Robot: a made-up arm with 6 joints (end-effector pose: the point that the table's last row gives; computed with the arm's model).
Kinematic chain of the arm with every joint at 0, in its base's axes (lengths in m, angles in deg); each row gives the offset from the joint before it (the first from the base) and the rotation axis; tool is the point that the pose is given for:
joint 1: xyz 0 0 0.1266 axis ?
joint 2: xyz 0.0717 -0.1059 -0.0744 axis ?
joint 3: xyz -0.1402 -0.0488 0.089 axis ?
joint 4: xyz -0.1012 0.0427 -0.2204 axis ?
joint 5: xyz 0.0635 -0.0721 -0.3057 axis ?
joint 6: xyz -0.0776 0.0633 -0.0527 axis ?
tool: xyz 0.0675 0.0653 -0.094
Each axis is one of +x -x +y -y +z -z.
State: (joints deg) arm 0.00 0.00 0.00 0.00 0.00 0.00
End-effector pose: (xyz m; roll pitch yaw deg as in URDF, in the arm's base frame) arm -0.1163 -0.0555 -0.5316 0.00 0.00 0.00
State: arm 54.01 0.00 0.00 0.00 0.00 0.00
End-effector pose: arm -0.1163 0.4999 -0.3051 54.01 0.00 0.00
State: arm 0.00 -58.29 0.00 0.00 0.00 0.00
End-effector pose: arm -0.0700 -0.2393 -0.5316 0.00 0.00 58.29
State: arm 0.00 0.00 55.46 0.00 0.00 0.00
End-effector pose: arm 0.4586 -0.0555 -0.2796 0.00 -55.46 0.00
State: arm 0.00 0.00 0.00 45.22 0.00 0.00
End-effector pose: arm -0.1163 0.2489 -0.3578 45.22 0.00 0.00
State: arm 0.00 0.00 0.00 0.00 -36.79 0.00
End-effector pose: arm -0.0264 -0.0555 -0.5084 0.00 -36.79 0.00
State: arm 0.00 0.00 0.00 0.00 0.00 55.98
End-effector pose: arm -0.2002 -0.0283 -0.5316 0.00 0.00 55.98
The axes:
joint 1: +x
joint 2: -z
joint 3: -y
joint 4: +x
joint 5: +y
joint 6: +z

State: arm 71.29 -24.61 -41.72 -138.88 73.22 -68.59
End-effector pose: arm -0.0425 -0.3032 -0.1746 -75.32 -58.65 -38.90
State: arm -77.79 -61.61 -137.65 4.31 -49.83 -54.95
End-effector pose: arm -0.2170 0.2632 0.8456 -150.16 -17.50 -39.35
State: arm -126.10 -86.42 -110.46 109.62 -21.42 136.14
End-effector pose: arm -0.4090 0.2681 0.2055 -110.59 75.42 -80.24
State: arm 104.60 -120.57 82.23 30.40 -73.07 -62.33
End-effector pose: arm -0.2450 -0.0896 0.2805 -90.82 -31.60 -18.19
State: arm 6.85 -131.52 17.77 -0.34 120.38 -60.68
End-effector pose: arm 0.2111 -0.1398 -0.3714 -98.15 24.21 37.19
